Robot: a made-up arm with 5 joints.
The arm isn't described. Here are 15 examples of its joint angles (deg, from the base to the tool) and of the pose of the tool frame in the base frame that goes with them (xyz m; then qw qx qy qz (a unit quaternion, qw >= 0)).
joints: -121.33 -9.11 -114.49 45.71 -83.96
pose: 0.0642 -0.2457 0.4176 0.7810 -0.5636 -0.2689 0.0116
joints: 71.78 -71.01 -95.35 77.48 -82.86
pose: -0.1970 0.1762 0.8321 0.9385 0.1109 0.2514 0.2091
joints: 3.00 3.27 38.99 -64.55 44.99
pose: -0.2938 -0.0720 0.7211 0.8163 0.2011 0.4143 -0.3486
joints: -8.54 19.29 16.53 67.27 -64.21
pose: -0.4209 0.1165 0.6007 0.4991 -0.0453 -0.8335 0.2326
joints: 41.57 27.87 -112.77 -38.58 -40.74
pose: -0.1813 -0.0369 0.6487 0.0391 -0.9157 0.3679 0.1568
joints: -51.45 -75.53 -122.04 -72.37 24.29
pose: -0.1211 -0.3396 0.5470 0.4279 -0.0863 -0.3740 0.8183
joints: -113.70 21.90 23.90 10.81 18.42
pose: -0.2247 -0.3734 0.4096 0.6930 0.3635 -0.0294 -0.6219
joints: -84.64 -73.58 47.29 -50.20 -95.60
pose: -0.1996 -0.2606 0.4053 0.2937 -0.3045 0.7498 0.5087
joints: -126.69 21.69 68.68 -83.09 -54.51
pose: -0.2201 -0.2976 0.4604 0.3265 0.1326 -0.7585 -0.5482
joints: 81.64 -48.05 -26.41 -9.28 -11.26
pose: -0.2023 -0.1621 0.8830 0.1312 0.4266 -0.7393 0.5043
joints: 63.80 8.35 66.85 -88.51 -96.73
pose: -0.2464 -0.2431 0.8412 0.0191 -0.2136 0.5219 -0.8256
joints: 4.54 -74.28 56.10 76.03 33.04
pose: -0.4341 -0.0753 0.3507 0.4400 0.7250 0.2659 -0.4584
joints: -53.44 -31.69 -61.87 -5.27 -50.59
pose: -0.1852 -0.0816 0.4636 0.6675 -0.0320 -0.1151 0.7349
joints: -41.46 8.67 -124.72 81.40 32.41
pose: -0.0400 0.0687 0.4590 0.5107 -0.0512 0.2394 0.8242
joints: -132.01 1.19 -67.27 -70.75 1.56
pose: 0.0223 -0.3062 0.6282 0.0919 0.1438 0.0523 0.9839
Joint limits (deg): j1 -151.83..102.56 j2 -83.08..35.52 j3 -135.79..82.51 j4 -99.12..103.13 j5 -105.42..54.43
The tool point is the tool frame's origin. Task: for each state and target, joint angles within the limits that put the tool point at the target. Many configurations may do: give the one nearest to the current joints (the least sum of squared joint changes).
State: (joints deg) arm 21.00 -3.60 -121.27 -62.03 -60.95
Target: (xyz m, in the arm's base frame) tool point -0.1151 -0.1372 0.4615
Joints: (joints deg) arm -17.17 -10.19 -88.53 -69.63 -61.64
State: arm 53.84 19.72 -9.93 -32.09 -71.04
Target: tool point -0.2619 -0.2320 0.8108
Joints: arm 76.14 17.81 -10.53 -13.95 -73.63
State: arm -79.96 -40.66 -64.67 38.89 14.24
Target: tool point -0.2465 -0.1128 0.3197
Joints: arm -64.76 -29.11 -22.18 35.49 10.49
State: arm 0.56 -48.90 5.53 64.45 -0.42
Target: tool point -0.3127 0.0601 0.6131
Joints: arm -1.15 -36.99 -32.06 22.33 4.39
